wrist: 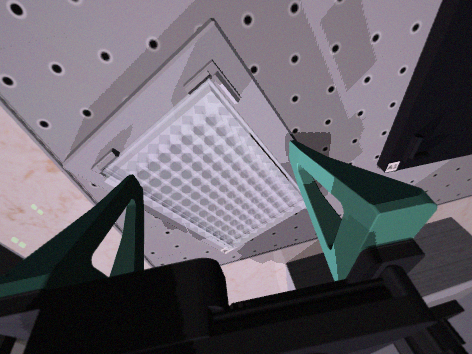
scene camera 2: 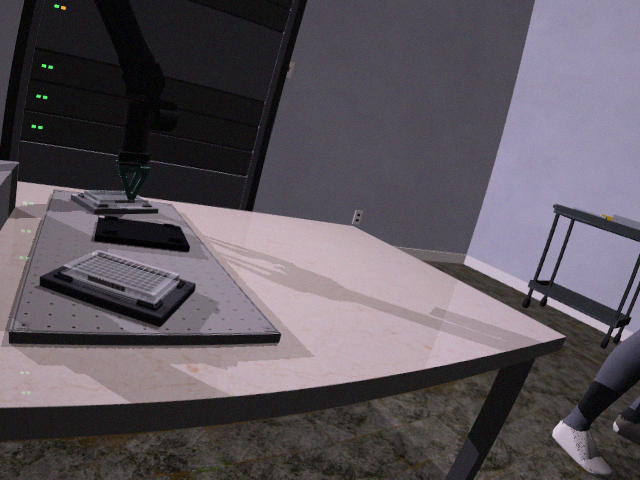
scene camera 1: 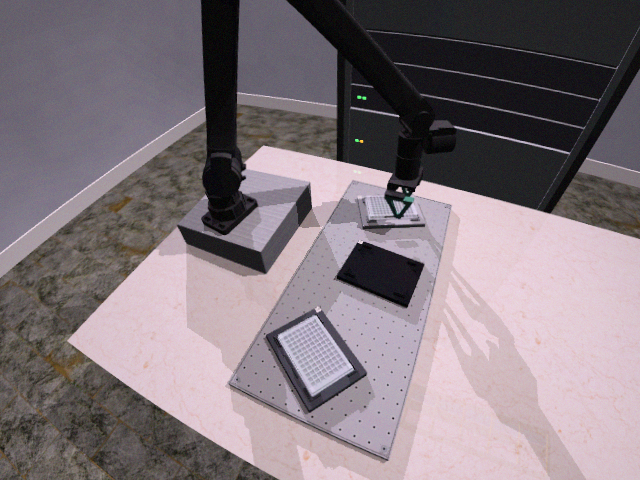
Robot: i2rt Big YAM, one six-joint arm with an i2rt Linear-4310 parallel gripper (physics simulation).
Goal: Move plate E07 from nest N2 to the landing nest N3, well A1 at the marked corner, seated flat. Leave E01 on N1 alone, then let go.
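Note:
A clear 96-well plate (scene camera 1: pixel 376 206) (scene camera 2: pixel 103 196) (wrist: pixel 200 175) lies on the far light-grey nest (scene camera 1: pixel 372 224) (scene camera 2: pixel 124 210) (wrist: pixel 150 105). My gripper (scene camera 1: pixel 402 209) (scene camera 2: pixel 131 198) (wrist: pixel 213 165) is open and empty, its green fingers apart over this plate. A black nest (scene camera 1: pixel 382 271) (scene camera 2: pixel 139 235) (wrist: pixel 440 100) in the middle bears no plate; its A1 tag (wrist: pixel 392 166) shows in the wrist view. Another clear plate (scene camera 1: pixel 315 353) (scene camera 2: pixel 124 276) lies on the near dark nest (scene camera 1: pixel 338 387) (scene camera 2: pixel 155 314). Plate and nest numbers are not readable.
The nests stand on a perforated board (scene camera 1: pixel 372 428) (scene camera 2: pixel 237 330) on the pale table (scene camera 1: pixel 516 289) (scene camera 2: pixel 361 330). The arm's base stands on a grey block (scene camera 1: pixel 279 206) to the left. A dark rack (scene camera 1: pixel 465 155) (scene camera 2: pixel 206 129) stands behind the table.

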